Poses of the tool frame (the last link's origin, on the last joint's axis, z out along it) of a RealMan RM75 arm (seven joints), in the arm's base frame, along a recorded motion.
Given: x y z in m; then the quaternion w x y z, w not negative.
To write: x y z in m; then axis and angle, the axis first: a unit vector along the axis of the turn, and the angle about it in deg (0 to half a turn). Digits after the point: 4 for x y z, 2 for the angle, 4 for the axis.
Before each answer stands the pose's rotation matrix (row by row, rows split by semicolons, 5 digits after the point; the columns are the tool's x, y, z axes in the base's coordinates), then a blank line. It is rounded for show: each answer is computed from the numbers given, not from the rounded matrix.
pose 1, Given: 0.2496, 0.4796, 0.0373, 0.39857, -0.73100, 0.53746, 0.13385
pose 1, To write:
0.38644 -0.89247 0.23274; -0.67907 -0.10456 0.72659; -0.62412 -0.43883 -0.64645

0.2496, 0.4796, 0.0373, -0.7970, 0.5860, 0.1459, 133.02
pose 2, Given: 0.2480, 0.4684, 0.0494, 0.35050, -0.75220, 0.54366, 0.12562
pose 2, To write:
0.37731 -0.90594 0.19212; -0.72982 -0.16317 0.66388; -0.57009 -0.39070 -0.72274

0.2480, 0.4684, 0.0494, -0.8031, 0.5805, 0.1341, 138.96
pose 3, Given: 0.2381, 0.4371, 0.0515, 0.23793, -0.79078, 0.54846, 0.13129
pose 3, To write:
0.36390 -0.92991 0.05335; -0.80496 -0.28515 0.52032; -0.46864 -0.23229 -0.85230

0.2381, 0.4371, 0.0515, -0.8142, 0.5647, 0.1352, 152.47
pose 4, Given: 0.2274, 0.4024, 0.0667, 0.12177, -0.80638, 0.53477, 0.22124
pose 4, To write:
0.33015 -0.91633 -0.22657; -0.80857 -0.39839 0.43301; -0.48704 0.04024 -0.87245

0.2274, 0.4024, 0.0667, -0.8124, 0.5388, 0.2229, 166.01
